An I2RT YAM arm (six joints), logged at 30 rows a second.
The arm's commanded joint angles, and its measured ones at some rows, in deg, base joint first. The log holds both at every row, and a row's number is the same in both.
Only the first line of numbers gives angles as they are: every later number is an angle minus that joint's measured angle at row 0.
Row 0, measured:
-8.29, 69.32, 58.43, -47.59, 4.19, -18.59
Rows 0 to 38, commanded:
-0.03, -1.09, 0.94, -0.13, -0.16, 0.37
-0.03, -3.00, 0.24, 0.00, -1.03, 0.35
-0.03, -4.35, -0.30, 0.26, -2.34, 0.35
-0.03, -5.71, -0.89, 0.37, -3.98, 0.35
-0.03, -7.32, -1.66, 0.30, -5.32, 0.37
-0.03, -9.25, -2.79, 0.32, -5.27, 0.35
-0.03, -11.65, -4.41, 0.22, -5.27, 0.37
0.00, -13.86, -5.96, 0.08, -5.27, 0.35
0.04, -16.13, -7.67, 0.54, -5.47, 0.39
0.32, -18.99, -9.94, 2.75, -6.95, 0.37
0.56, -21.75, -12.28, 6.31, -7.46, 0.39
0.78, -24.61, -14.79, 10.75, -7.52, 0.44
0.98, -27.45, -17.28, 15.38, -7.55, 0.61
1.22, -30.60, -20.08, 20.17, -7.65, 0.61
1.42, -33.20, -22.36, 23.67, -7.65, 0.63
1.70, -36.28, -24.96, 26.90, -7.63, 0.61
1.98, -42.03, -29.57, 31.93, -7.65, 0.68
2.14, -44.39, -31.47, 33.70, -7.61, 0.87
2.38, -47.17, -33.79, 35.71, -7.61, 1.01
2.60, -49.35, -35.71, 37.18, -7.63, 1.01
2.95, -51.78, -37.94, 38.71, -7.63, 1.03
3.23, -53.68, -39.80, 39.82, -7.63, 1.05
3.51, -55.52, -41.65, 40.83, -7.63, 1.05
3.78, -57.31, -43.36, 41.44, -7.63, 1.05
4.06, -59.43, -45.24, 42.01, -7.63, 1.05
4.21, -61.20, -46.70, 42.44, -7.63, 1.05
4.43, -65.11, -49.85, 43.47, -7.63, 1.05
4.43, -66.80, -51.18, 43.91, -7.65, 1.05
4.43, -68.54, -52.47, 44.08, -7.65, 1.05
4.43, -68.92, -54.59, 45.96, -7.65, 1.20
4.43, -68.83, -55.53, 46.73, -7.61, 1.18
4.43, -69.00, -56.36, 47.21, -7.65, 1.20
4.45, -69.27, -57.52, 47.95, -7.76, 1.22
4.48, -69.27, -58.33, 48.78, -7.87, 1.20
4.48, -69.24, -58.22, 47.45, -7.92, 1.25
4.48, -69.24, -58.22, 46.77, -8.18, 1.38
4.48, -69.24, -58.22, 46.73, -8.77, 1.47
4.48, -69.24, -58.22, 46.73, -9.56, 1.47
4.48, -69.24, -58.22, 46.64, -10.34, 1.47
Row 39, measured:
4.13, -68.65, -57.57, 47.49, -7.52, 0.61
